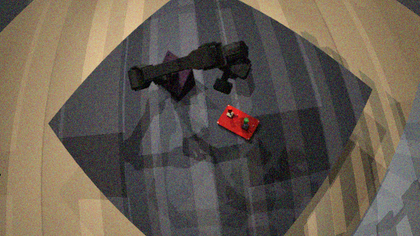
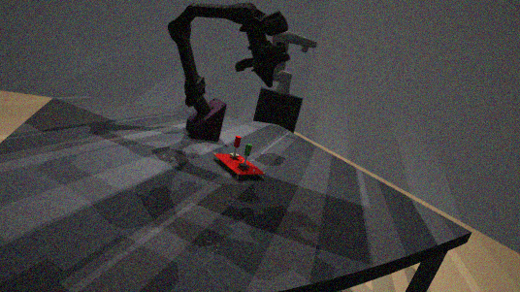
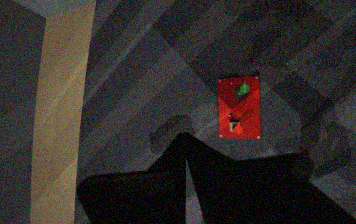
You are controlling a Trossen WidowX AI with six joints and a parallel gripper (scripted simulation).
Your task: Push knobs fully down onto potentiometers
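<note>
Right now my gripper tip is 1 cm past the red knob, 7 cm to the left of it and 19 cm above it. From my gripper tip the other things lie so: green knob (7 cm ahead, 8 cm to the right, 19 cm below).
</note>
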